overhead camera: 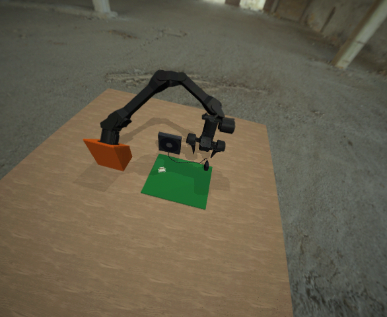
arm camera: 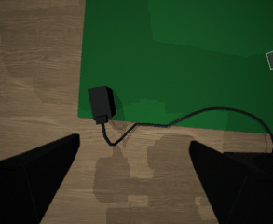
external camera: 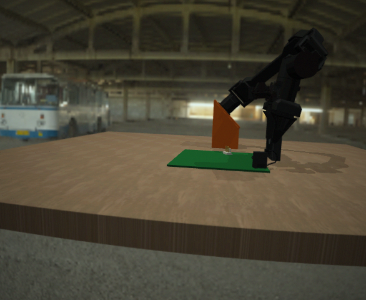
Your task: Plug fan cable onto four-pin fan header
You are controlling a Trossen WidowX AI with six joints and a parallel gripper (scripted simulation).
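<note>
Right now my gripper tip is 4 cm short of the black plug, 3 cm to the left of it and 5 cm above it. From my gripper tip the other things lie so: green board: 8 cm behind, 13 cm to the right, 8 cm below; then white four-pin fan header: 18 cm behind, 11 cm to the right, 7 cm below; then black fan: 19 cm behind, 2 cm to the left, 1 cm below.
</note>
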